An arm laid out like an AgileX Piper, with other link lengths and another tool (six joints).
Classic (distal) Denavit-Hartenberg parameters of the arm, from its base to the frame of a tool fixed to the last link. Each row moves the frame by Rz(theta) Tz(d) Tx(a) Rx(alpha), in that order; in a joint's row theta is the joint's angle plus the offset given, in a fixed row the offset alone. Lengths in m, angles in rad.
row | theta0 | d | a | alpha
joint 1 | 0 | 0.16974 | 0 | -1.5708
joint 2 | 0.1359 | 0 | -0.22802 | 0
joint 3 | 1.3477 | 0 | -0.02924 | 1.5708
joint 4 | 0 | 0.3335 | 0 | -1.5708
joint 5 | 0 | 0 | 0 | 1.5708
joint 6 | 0.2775 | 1.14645 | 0.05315 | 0.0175
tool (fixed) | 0 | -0.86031 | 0 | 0
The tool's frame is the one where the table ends.
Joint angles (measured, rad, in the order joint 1, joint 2, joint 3, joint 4, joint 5, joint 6), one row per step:
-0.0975 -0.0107 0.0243 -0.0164 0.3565 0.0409
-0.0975 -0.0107 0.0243 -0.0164 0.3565 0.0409
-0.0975 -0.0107 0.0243 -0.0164 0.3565 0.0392
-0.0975 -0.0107 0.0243 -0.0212 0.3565 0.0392
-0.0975 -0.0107 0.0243 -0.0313 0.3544 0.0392
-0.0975 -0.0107 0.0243 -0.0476 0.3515 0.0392
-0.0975 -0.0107 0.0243 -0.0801 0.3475 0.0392
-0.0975 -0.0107 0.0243 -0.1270 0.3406 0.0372
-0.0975 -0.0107 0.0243 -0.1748 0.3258 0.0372
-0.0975 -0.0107 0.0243 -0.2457 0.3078 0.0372
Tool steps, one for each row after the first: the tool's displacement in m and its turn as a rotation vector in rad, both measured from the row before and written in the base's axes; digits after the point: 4 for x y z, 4 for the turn. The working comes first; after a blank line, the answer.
Tool pose at each row, in the base's axes (x y z in m, rotation vector in rad; the steps are taken from these numbers as rounded here):
0.3674 -0.0072 0.1276 0.3854 1.8202 0.1218
0.3674 -0.0072 0.1276 0.3854 1.8202 0.1218
0.3674 -0.0073 0.1275 0.3839 1.8205 0.1206
0.3673 -0.0080 0.1274 0.3809 1.8208 0.1159
0.3675 -0.0094 0.1276 0.3742 1.8196 0.1063
0.3676 -0.0118 0.1280 0.3634 1.8179 0.0907
0.3677 -0.0164 0.1283 0.3421 1.8160 0.0596
0.3679 -0.0230 0.1293 0.3091 1.8120 0.0137
0.3691 -0.0293 0.1327 0.2750 1.7995 -0.0300
0.3703 -0.0381 0.1373 0.2244 1.7837 -0.0943

0.0000 0.0000 0.0000 0.0000 0.0000 0.0000
0.0000 -0.0001 -0.0001 -0.0016 0.0002 0.0004
-0.0001 -0.0007 -0.0001 -0.0048 0.0004 -0.0004
0.0002 -0.0014 0.0002 -0.0102 -0.0010 -0.0007
0.0001 -0.0024 0.0004 -0.0165 -0.0013 -0.0011
0.0001 -0.0046 0.0003 -0.0327 -0.0009 -0.0021
0.0002 -0.0066 0.0010 -0.0492 -0.0020 -0.0022
0.0012 -0.0063 0.0034 -0.0490 -0.0099 -0.0013
0.0012 -0.0088 0.0046 -0.0723 -0.0106 -0.0014

